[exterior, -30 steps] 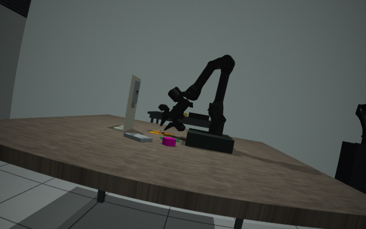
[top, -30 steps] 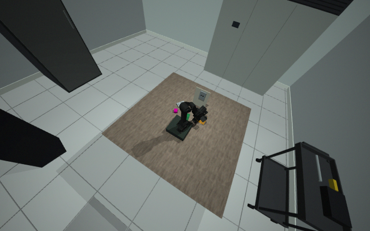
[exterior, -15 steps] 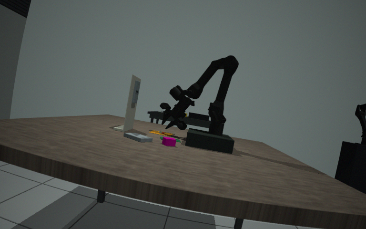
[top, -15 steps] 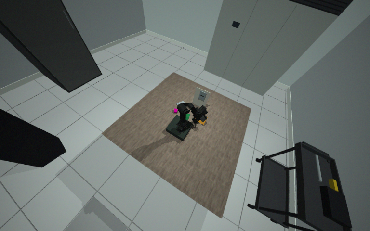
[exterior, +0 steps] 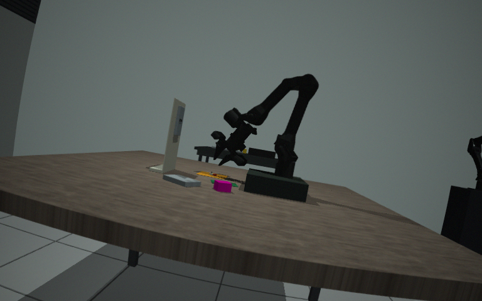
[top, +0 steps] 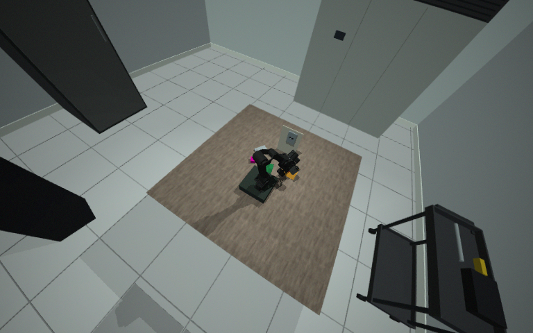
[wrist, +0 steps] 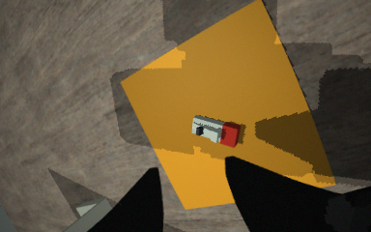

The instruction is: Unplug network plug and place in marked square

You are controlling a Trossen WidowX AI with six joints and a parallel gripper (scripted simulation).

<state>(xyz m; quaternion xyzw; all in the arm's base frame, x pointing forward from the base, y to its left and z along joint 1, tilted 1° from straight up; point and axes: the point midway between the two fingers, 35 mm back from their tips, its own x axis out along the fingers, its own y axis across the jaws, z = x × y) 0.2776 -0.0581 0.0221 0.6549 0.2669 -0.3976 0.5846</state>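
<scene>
Now: the network plug 50 mm below my gripper tip and 10 mm ahead of it. From my gripper tip the other things lie so: green piece: 140 mm to the left, 90 mm behind, 60 mm below; orange marked square: 60 mm below, 10 mm ahead; upright panel: 150 mm ahead, 140 mm to the left, 70 mm above.
</scene>
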